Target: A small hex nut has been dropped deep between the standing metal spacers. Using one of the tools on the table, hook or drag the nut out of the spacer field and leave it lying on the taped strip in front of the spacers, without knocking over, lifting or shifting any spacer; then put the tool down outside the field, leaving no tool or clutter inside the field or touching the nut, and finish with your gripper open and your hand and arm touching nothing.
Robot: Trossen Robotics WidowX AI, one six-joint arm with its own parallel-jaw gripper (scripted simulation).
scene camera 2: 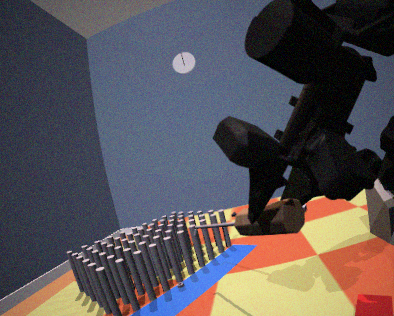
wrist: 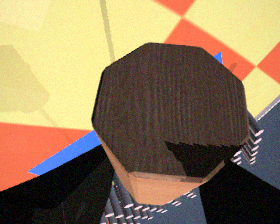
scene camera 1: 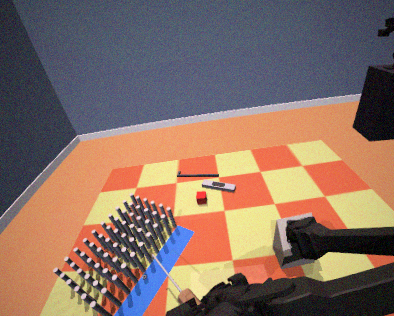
Note:
In view: the gripper (scene camera 2: 263,221) and a blue taped strip (wrist: 89,141).
The gripper is seen too in the wrist view (wrist: 157,153).

